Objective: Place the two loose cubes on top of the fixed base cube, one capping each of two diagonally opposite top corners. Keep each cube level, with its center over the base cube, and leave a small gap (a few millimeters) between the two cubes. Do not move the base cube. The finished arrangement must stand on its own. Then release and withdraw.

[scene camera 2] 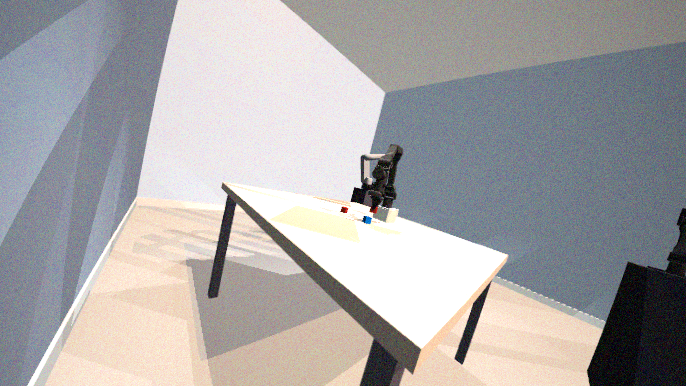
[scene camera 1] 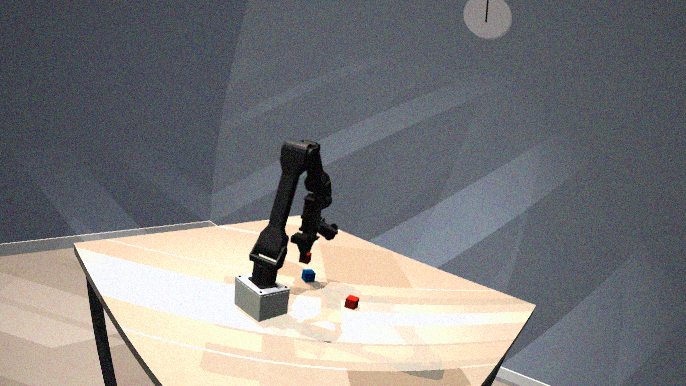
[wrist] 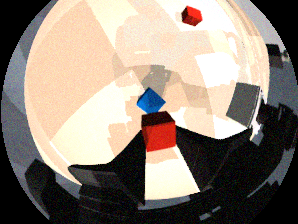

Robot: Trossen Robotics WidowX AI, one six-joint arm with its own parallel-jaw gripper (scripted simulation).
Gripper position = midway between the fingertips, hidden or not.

My gripper (scene camera 1: 304,257) holds a red cube (wrist: 158,129).
My gripper shows as well in the wrist view (wrist: 157,130).
